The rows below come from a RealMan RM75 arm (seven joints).
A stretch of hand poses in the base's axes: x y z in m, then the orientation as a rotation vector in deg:
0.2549, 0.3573, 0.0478, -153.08, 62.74, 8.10
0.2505, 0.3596, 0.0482, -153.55, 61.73, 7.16
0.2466, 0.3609, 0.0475, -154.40, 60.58, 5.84
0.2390, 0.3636, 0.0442, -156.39, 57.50, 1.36
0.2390, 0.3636, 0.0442, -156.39, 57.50, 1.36
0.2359, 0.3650, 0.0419, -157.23, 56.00, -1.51
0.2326, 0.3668, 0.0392, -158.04, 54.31, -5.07
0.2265, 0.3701, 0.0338, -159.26, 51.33, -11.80
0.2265, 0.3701, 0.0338, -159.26, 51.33, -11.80
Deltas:
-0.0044, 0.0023, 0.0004, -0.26, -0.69, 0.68
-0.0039, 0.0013, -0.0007, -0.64, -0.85, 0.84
-0.0076, 0.0027, -0.0033, -1.77, -2.91, 2.08
0.0000, 0.0000, 0.0000, 0.00, 0.00, 0.00
-0.0031, 0.0014, -0.0023, -0.97, -1.86, 0.92
-0.0033, 0.0018, -0.0027, -1.12, -2.31, 0.98
-0.0061, 0.0033, -0.0054, -2.11, -4.33, 1.64
0.0000, 0.0000, 0.0000, 0.00, 0.00, 0.00

